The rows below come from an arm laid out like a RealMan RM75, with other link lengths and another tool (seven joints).
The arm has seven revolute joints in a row. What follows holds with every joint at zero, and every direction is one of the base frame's.
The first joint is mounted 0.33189 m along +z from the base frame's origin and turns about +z.
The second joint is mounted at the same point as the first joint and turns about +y.
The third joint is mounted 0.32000 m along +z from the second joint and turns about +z.
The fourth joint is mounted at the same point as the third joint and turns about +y.
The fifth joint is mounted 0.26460 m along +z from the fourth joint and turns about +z.
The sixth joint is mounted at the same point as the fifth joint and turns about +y.
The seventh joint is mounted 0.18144 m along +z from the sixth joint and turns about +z.
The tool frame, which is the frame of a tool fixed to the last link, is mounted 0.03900 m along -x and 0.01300 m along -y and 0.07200 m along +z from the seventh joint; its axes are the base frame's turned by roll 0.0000, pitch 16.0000 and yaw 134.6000 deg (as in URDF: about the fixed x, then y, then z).
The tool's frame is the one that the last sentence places.
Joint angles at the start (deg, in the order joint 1, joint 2, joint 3, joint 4, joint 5, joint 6, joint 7):
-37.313 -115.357 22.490 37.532 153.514 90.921 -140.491
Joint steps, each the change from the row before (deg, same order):
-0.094 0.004 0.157 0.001 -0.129 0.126 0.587
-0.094 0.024 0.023 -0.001 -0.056 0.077 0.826
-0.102 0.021 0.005 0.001 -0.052 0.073 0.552
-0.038 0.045 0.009 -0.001 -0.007 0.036 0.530
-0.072 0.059 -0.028 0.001 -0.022 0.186 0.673
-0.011 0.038 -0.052 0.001 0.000 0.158 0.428
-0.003 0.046 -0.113 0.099 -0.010 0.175 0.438
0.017 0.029 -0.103 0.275 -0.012 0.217 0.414
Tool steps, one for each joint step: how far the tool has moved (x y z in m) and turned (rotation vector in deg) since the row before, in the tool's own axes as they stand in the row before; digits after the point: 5 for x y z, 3 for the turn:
0.00021 -0.00104 0.00028 -0.212 0.174 0.736
-0.00033 -0.00085 -0.00017 -0.219 0.074 0.909
-0.00021 -0.00102 -0.00012 -0.130 0.068 0.648
-0.00041 -0.00021 -0.00049 -0.164 0.000 0.554
0.00002 -0.00057 -0.00053 -0.171 0.130 0.719
0.00020 0.00000 -0.00038 -0.086 0.109 0.409
-0.00007 -0.00024 -0.00097 -0.034 0.015 0.441
-0.00026 -0.00040 -0.00160 -0.049 -0.084 0.477

